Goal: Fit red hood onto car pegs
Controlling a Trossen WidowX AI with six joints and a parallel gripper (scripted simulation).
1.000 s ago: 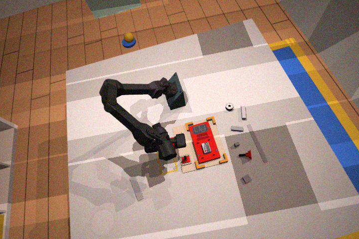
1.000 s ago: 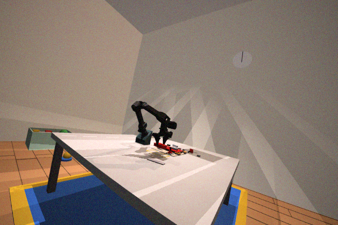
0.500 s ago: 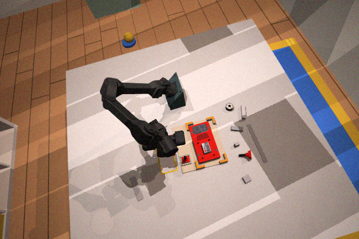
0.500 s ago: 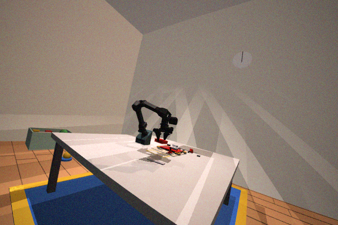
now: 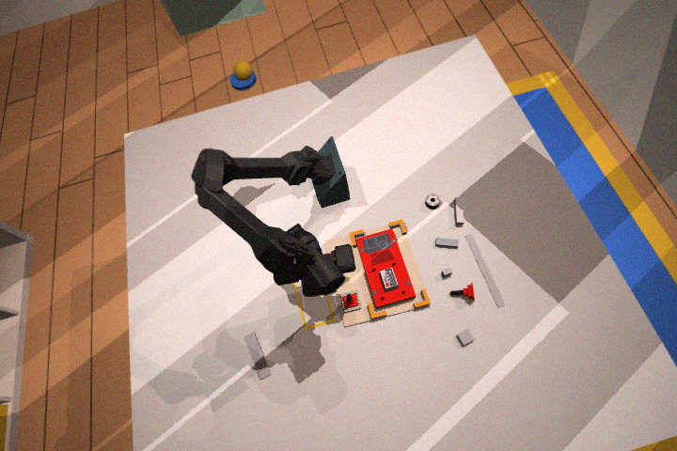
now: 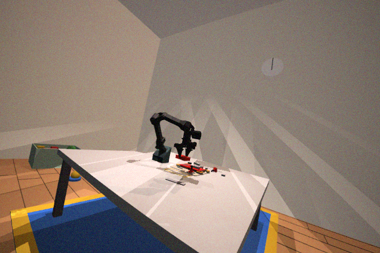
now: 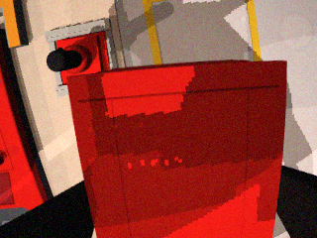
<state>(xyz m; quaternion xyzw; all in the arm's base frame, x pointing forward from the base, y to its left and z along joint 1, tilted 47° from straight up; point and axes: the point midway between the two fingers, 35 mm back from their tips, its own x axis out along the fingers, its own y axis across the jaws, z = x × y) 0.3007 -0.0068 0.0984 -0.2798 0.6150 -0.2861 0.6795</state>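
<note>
The engine block lies 180 mm to the left of my gripper tip, 80 mm below it and 30 mm ahead of it. Round my gripper tip: red hood right at my gripper tip; grey bar 420 mm to the left, 110 mm below, 50 mm ahead.
</note>
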